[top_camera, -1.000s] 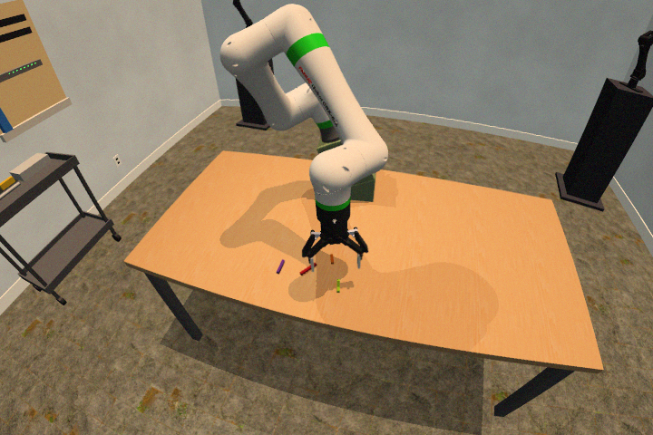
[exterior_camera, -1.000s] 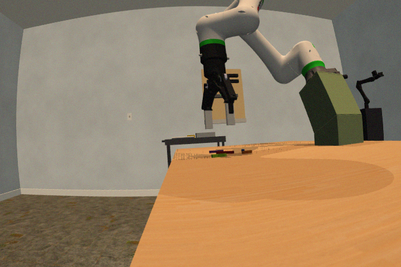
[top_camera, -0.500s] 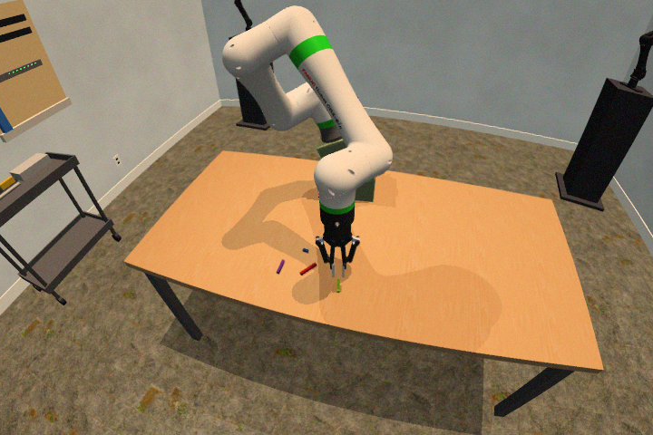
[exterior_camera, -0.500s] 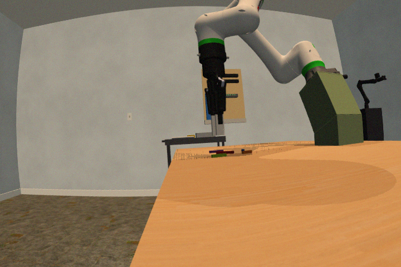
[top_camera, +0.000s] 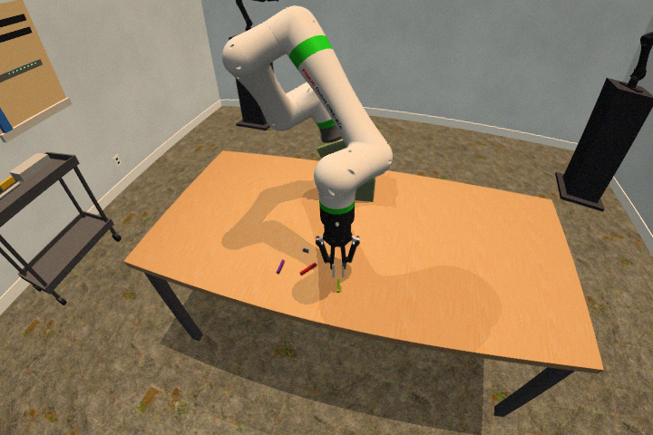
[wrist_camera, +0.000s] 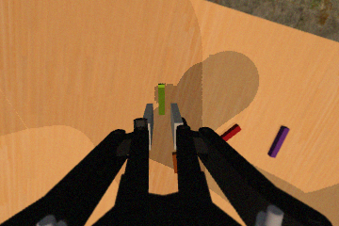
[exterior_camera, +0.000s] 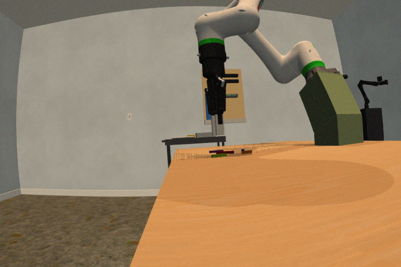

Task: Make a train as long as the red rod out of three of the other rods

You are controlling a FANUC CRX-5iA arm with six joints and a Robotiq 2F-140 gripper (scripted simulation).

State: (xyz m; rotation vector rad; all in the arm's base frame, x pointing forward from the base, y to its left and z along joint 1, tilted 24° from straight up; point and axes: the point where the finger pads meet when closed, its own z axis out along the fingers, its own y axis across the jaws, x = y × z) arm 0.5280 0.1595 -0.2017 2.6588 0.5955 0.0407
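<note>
Now: hand 100 mm above the lime rod. Also, from my hand: red rod 130 mm to the right, 100 mm below, 20 mm behind; purple rod 230 mm to the right, 100 mm below, 10 mm ahead; orange rod 100 mm below, 100 mm behind, 70 mm to the right.
</note>
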